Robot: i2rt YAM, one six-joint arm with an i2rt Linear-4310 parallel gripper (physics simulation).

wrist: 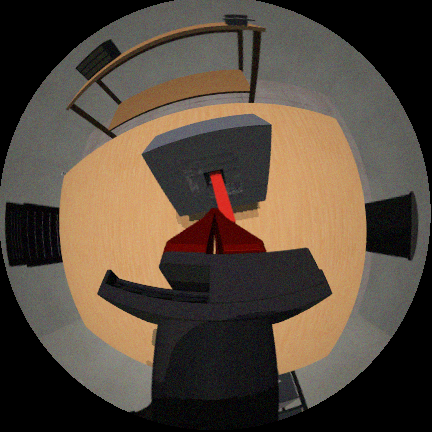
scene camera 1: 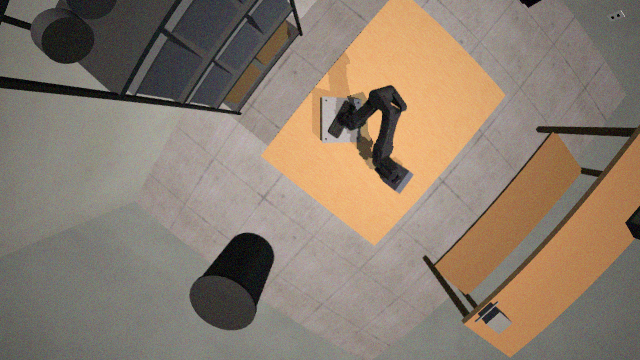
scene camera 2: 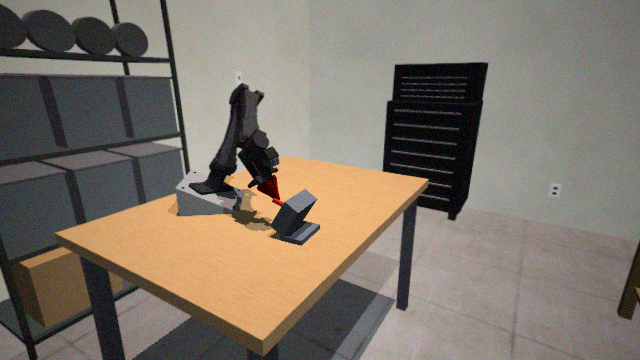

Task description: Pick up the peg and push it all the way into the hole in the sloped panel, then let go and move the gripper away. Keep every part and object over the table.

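Where they show: gripper, between the fingertips: [wrist: 214, 212] [scene camera 2: 278, 200]; arm's base, origin of its link: [scene camera 1: 341, 119] [scene camera 2: 211, 188].
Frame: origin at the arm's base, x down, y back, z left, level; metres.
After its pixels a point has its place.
Observation:
The sloped panel [scene camera 2: 295, 212] @(x -0.046, y -0.483, z -0.132 m) [wrist: 247, 165] @(x -0.036, y -0.420, z -0.108 m) is a dark grey block tilted on a flat foot on the table [scene camera 2: 200, 280] @(x 0.062, y -0.364, z -0.403 m). The red peg [scene camera 2: 278, 202] @(x -0.041, y -0.383, z -0.080 m) [wrist: 221, 196] @(x -0.041, y -0.389, z -0.074 m) has one end in the hole of the panel and a length of it sticks out towards the arm. My gripper [scene camera 2: 278, 199] @(x -0.040, y -0.374, z -0.065 m) [wrist: 214, 212] @(x -0.040, y -0.374, z -0.065 m) has dark red fingers, shut with nothing between them. Its tips are close to the outer end of the peg; whether they touch it I cannot tell. In the wrist view the fingertips partly hide that end. In scene camera 1 the arm hides the peg.
The arm's grey base block [scene camera 1: 332, 135] @(x -0.032, y -0.011, z -0.096 m) [scene camera 2: 200, 202] @(x 0.011, y -0.056, z -0.112 m) stands on the table behind the gripper. Off the table are a shelf rack [scene camera 2: 172, 60], a black drawer cabinet [scene camera 2: 430, 145], a black bin [scene camera 1: 240, 275] and a second wooden table [scene camera 1: 560, 265].

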